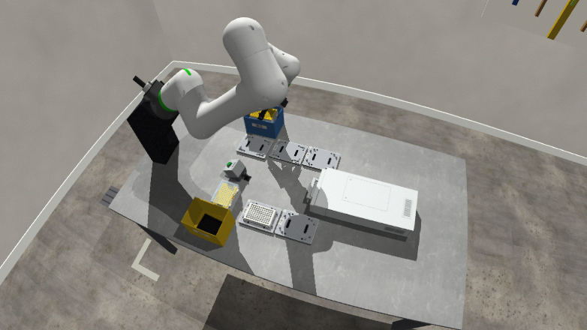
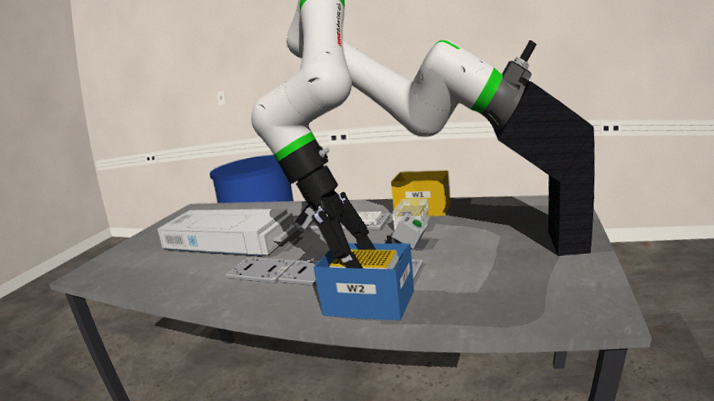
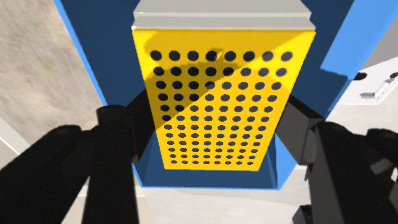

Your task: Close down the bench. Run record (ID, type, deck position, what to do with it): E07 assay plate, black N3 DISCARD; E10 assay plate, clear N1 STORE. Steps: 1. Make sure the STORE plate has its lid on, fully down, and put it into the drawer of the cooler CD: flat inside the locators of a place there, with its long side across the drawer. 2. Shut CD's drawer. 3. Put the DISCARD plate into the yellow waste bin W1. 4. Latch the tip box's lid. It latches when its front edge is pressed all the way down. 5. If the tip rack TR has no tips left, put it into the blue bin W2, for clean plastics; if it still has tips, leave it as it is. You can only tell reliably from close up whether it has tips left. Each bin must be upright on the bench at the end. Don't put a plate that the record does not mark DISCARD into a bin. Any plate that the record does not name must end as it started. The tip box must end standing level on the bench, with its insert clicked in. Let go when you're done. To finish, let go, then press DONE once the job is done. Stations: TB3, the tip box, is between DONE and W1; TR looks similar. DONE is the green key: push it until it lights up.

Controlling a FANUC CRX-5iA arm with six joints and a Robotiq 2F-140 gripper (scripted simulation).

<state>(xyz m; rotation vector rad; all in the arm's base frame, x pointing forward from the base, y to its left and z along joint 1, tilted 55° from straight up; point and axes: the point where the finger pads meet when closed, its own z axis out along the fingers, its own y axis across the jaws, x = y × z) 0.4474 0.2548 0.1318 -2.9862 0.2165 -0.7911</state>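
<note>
My hand is 1 cm past the yellow tip rack TR and 1 cm above it. The rest, counted from my hand: green DONE key (32 cm to the right, 11 cm behind, 4 cm below); then clear tip box lid (48 cm to the right, 9 cm behind, 5 cm below); then blue bin W2 (7 cm below).
</note>
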